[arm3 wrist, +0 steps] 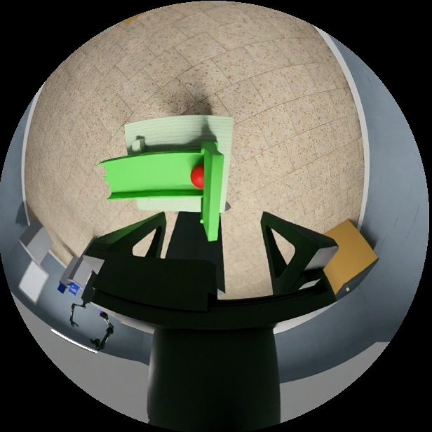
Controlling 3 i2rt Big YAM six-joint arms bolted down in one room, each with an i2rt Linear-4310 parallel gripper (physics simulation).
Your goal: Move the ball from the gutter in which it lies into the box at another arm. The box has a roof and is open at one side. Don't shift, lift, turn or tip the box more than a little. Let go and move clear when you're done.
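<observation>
The red ball [198, 177] lies in the green gutter [150, 175], at its right end against the upright green end plate [213, 190]. The gutter is above a pale green table top [175, 131]. The gripper of arm3 [214, 217] is open, its two fingers wide apart at the lower middle of the view, with nothing between them; the gutter and ball are beyond the fingertips. The box with a roof cannot be made out for certain. The grippers of arm1 and arm2 cannot be made out.
A dark column [195, 245] stands below the table top, seen between the fingers. An orange-brown block [350, 255] is at the right. Grey boxes [36, 242] and small blue things [74, 288] are at the lower left, with thin dark arms [107, 327] below them. Blue-grey walls surround the tiled floor.
</observation>
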